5 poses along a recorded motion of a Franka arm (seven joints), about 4.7 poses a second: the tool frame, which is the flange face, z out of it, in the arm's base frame.
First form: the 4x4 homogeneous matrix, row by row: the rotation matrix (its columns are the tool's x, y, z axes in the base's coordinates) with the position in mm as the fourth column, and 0 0 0 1 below. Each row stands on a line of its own.
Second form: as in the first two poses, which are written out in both.
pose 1, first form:
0.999 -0.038 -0.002 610
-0.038 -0.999 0.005 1
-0.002 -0.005 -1.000 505
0 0 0 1
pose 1, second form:
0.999 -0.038 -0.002 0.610
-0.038 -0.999 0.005 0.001
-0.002 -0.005 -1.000 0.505
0 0 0 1

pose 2, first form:
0.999 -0.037 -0.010 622
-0.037 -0.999 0.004 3
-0.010 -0.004 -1.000 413
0 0 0 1
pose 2, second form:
0.999 -0.037 -0.010 0.622
-0.037 -0.999 0.004 0.003
-0.010 -0.004 -1.000 0.413
0 0 0 1

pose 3, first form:
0.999 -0.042 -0.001 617
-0.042 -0.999 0.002 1
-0.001 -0.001 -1.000 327
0 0 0 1
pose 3, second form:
0.999 -0.042 -0.001 0.617
-0.042 -0.999 0.002 0.001
-0.001 -0.001 -1.000 0.327
0 0 0 1

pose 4, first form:
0.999 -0.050 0.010 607
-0.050 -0.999 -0.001 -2
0.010 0.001 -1.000 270
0 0 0 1
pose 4, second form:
0.999 -0.050 0.010 0.607
-0.050 -0.999 -0.001 -0.002
0.010 0.001 -1.000 0.270
0 0 0 1

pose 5, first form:
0.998 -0.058 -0.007 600
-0.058 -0.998 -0.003 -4
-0.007 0.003 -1.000 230
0 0 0 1
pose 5, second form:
0.998 -0.058 -0.007 0.600
-0.058 -0.998 -0.003 -0.004
-0.007 0.003 -1.000 0.230
0 0 0 1

